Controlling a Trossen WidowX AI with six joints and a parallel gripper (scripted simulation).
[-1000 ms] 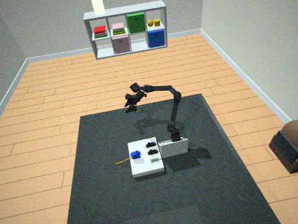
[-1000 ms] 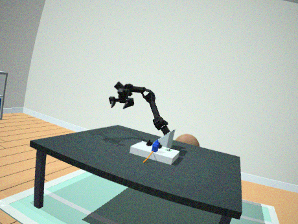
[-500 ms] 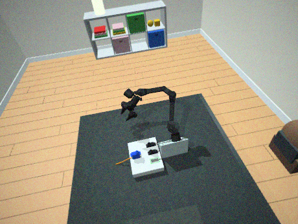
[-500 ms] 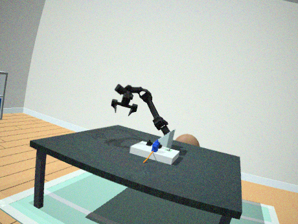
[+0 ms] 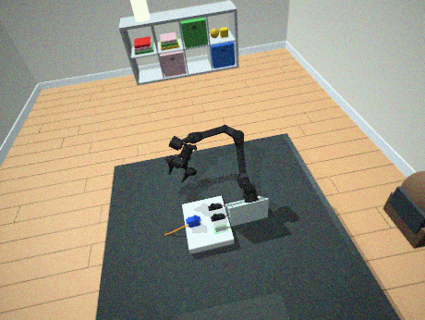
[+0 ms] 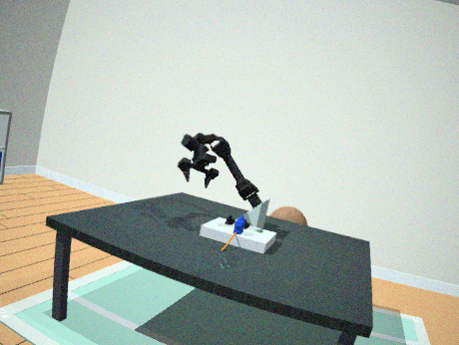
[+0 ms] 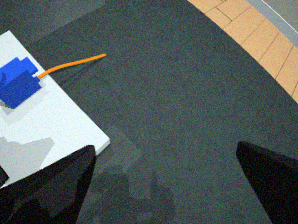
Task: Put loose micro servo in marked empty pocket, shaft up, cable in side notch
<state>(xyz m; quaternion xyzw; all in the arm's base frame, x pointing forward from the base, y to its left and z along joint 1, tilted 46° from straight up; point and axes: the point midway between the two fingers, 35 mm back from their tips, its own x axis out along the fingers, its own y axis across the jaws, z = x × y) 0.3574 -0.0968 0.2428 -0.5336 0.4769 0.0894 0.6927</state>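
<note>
My gripper tip is 210 mm to the right of the white deck, 190 mm above it and 60 mm past it.
</note>
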